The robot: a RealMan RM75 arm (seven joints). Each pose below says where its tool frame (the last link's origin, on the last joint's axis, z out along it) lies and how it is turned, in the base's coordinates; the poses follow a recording.
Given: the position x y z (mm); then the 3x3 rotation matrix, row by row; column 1 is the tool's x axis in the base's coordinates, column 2 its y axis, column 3 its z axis. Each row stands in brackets.
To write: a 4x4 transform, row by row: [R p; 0 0 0 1], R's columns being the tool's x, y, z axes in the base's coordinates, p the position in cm. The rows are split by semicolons. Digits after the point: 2 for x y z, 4 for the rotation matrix.
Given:
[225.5 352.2 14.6], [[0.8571 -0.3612 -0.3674], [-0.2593 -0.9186 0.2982], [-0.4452 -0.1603 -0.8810]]
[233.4 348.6 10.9], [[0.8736 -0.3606 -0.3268], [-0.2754 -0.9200 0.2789], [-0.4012 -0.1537 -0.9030]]
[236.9 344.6 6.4], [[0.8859 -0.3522 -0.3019], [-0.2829 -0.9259 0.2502], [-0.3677 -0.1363 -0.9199]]
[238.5 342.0 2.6], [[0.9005 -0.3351 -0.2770], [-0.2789 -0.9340 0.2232], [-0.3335 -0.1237 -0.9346]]
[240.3 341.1 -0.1], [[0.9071 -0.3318 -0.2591], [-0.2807 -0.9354 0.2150], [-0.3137 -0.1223 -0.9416]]
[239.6 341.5 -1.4], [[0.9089 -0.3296 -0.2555], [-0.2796 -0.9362 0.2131], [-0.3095 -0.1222 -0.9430]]
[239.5 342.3 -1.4], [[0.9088 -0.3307 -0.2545], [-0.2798 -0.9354 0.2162], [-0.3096 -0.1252 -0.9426]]
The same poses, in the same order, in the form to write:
0.8571 -0.3612 -0.3674 22.55; -0.2593 -0.9186 0.2982 35.22; -0.4452 -0.1603 -0.8810 1.46; 0 0 0 1
0.8736 -0.3606 -0.3268 23.34; -0.2754 -0.9200 0.2789 34.86; -0.4012 -0.1537 -0.9030 1.09; 0 0 0 1
0.8859 -0.3522 -0.3019 23.69; -0.2829 -0.9259 0.2502 34.46; -0.3677 -0.1363 -0.9199 0.64; 0 0 0 1
0.9005 -0.3351 -0.2770 23.85; -0.2789 -0.9340 0.2232 34.20; -0.3335 -0.1237 -0.9346 0.26; 0 0 0 1
0.9071 -0.3318 -0.2591 24.03; -0.2807 -0.9354 0.2150 34.11; -0.3137 -0.1223 -0.9416 -0.01; 0 0 0 1
0.9089 -0.3296 -0.2555 23.96; -0.2796 -0.9362 0.2131 34.15; -0.3095 -0.1222 -0.9430 -0.14; 0 0 0 1
0.9088 -0.3307 -0.2545 23.95; -0.2798 -0.9354 0.2162 34.23; -0.3096 -0.1252 -0.9426 -0.14; 0 0 0 1

